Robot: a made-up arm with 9 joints. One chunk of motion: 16 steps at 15 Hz.
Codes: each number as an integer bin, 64 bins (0 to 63) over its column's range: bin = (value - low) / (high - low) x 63, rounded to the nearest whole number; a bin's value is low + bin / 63 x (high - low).
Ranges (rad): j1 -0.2..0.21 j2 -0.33..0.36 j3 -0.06..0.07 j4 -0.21..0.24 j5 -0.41..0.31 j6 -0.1..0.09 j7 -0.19..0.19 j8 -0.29..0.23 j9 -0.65..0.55
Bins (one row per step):
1: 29 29 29 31 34 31 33 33 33
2: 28 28 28 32 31 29 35 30 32
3: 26 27 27 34 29 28 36 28 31
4: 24 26 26 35 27 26 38 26 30
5: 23 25 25 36 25 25 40 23 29
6: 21 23 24 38 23 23 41 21 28
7: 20 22 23 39 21 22 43 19 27
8: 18 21 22 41 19 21 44 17 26
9: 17 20 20 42 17 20 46 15 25
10: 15 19 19 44 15 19 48 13 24
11: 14 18 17 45 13 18 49 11 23
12: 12 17 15 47 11 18 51 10 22
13: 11 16 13 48 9 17 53 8 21
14: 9 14 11 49 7 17 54 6 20
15: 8 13 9 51 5 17 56 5 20
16: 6 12 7 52 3 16 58 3 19
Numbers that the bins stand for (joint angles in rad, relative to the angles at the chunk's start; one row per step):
1: -0.0113 -0.0124 -0.0002 0.0114 -0.0214 -0.0065 0.0090 -0.0176 -0.0214
2: -0.0178 -0.0233 -0.0022 0.0186 -0.0557 -0.0125 0.0211 -0.0424 -0.0405
3: -0.0308 -0.0343 -0.0043 0.0329 -0.0786 -0.0156 0.0271 -0.0589 -0.0595
4: -0.0438 -0.0452 -0.0063 0.0400 -0.1014 -0.0216 0.0392 -0.0754 -0.0786
5: -0.0503 -0.0562 -0.0084 0.0471 -0.1243 -0.0246 0.0513 -0.1002 -0.0976
6: -0.0633 -0.0781 -0.0105 0.0614 -0.1471 -0.0306 0.0573 -0.1167 -0.1167
7: -0.0698 -0.0890 -0.0125 0.0686 -0.1700 -0.0337 0.0694 -0.1332 -0.1357
8: -0.0829 -0.1000 -0.0146 0.0829 -0.1929 -0.0367 0.0754 -0.1497 -0.1548
9: -0.0894 -0.1110 -0.0187 0.0900 -0.2157 -0.0397 0.0875 -0.1662 -0.1738
10: -0.1024 -0.1219 -0.0208 0.1043 -0.2386 -0.0427 0.0995 -0.1827 -0.1929
11: -0.1089 -0.1329 -0.0249 0.1114 -0.2614 -0.0457 0.1056 -0.1992 -0.2119
12: -0.1219 -0.1438 -0.0290 0.1257 -0.2843 -0.0457 0.1176 -0.2075 -0.2310
13: -0.1284 -0.1548 -0.0332 0.1329 -0.3071 -0.0487 0.1297 -0.2240 -0.2500
14: -0.1414 -0.1767 -0.0373 0.1400 -0.3300 -0.0487 0.1357 -0.2405 -0.2690
15: -0.1479 -0.1876 -0.0414 0.1543 -0.3529 -0.0487 0.1478 -0.2487 -0.2690
16: -0.1610 -0.1986 -0.0456 0.1614 -0.3757 -0.0517 0.1598 -0.2652 -0.2881

